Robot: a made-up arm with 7 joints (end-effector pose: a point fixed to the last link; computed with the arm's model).
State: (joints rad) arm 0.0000 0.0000 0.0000 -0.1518 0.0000 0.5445 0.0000
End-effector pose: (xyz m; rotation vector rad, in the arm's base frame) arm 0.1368 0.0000 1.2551 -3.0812 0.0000 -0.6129
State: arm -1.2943 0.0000 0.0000 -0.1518 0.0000 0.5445 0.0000
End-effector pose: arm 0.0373 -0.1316 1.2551 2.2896 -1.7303 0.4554
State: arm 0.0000 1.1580 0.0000 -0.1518 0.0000 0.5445 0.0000
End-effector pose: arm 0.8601 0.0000 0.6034 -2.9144 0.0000 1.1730
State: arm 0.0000 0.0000 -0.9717 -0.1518 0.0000 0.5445 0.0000
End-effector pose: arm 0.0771 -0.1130 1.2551 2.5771 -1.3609 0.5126
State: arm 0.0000 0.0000 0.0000 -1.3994 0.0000 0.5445 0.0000
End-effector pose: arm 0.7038 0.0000 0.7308 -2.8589 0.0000 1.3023
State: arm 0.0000 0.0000 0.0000 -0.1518 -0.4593 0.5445 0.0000
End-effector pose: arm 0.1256 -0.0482 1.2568 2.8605 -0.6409 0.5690
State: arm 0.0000 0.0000 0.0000 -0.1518 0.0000 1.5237 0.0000
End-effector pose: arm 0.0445 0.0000 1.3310 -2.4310 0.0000 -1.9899
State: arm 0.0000 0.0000 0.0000 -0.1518 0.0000 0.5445 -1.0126
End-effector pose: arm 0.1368 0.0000 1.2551 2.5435 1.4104 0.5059
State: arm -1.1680 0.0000 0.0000 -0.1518 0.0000 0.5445 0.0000
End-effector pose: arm 0.0536 -0.1258 1.2551 2.4082 -1.5916 0.4790
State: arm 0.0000 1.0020 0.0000 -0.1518 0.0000 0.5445 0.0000
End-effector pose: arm 0.8144 0.0000 0.7343 -2.9969 0.0000 0.9423
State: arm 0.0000 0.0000 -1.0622 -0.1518 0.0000 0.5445 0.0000
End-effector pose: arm 0.0666 -0.1195 1.2551 2.5016 -1.4695 0.4976
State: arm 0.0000 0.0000 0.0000 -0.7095 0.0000 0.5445 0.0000
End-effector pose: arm 0.4718 0.0000 1.1129 -3.1309 0.0000 0.2589
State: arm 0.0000 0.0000 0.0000 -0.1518 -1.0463 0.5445 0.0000
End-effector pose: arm 0.0832 -0.0940 1.2633 2.4134 -1.3341 0.4801
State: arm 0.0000 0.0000 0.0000 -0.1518 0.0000 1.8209 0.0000
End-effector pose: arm 0.0070 0.0000 1.3329 -2.1096 0.0000 -2.3279
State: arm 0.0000 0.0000 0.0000 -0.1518 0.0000 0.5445 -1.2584
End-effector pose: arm 0.1368 0.0000 1.2551 2.3241 1.6917 0.4623
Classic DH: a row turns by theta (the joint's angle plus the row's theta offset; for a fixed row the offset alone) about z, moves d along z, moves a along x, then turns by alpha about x. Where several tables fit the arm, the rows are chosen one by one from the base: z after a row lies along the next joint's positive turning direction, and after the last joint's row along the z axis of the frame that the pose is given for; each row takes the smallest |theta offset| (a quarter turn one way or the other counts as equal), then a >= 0, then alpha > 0; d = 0 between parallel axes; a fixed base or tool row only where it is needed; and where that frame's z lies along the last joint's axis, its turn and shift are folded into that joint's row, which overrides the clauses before.
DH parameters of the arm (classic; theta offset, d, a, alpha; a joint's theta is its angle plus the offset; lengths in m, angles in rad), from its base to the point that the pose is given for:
joint 1: 0 0.376 0 -1.5708
joint 2: 0 0 0 1.5708
joint 3: 0 0.223 0.056 1.5708
joint 4: 0 0 -0.128 -1.5708
joint 5: 0 0.595 0 1.5708
joint 6: 0 0 0.127 1.5708
joint 7: 0 0 0 0

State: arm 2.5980 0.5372 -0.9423 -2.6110 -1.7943 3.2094 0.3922
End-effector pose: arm -0.0155 0.3393 -0.0067 -0.0486 2.7964 0.3266
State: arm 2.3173 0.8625 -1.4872 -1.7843 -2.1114 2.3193 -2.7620
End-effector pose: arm 0.3992 0.6543 0.3759 -1.1412 0.0298 -1.8933
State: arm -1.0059 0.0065 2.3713 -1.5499 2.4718 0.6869 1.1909
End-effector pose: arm 0.0902 0.7218 0.8217 -0.7609 -1.2878 2.4976
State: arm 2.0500 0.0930 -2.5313 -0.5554 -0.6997 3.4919 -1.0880
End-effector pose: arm 0.1430 0.0607 1.1878 0.0025 0.3563 0.9096
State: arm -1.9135 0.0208 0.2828 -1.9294 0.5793 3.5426 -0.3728
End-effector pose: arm -0.1042 -0.6456 0.6057 0.9253 -1.4618 1.1122
